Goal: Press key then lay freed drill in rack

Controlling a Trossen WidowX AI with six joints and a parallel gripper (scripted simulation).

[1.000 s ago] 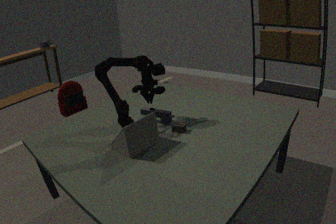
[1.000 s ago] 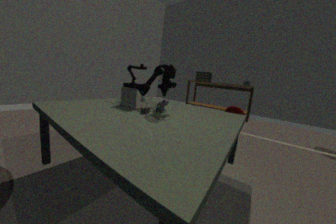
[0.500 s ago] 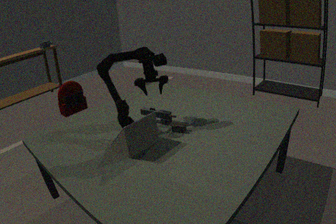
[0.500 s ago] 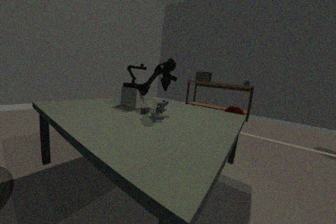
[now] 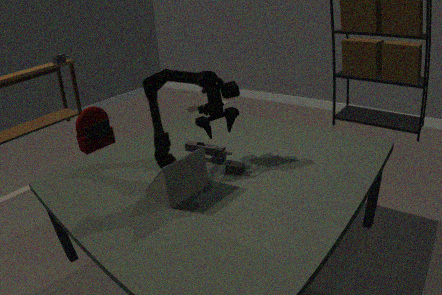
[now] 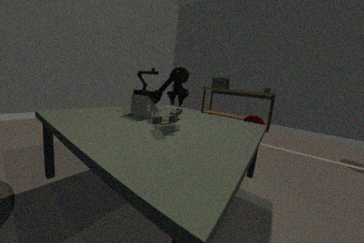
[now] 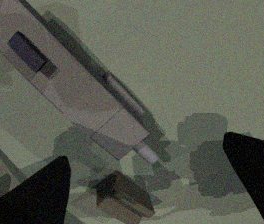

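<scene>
The drill lies 20 mm behind my gripper tip, 10 mm to the left of it and 70 mm below it. Round my gripper tip: grey fixture block: 30 mm behind, 60 mm to the left, 70 mm below; then rack: 70 mm behind, 110 mm to the right, 100 mm below; then key: 30 mm behind, 90 mm to the left, 70 mm below.
</scene>
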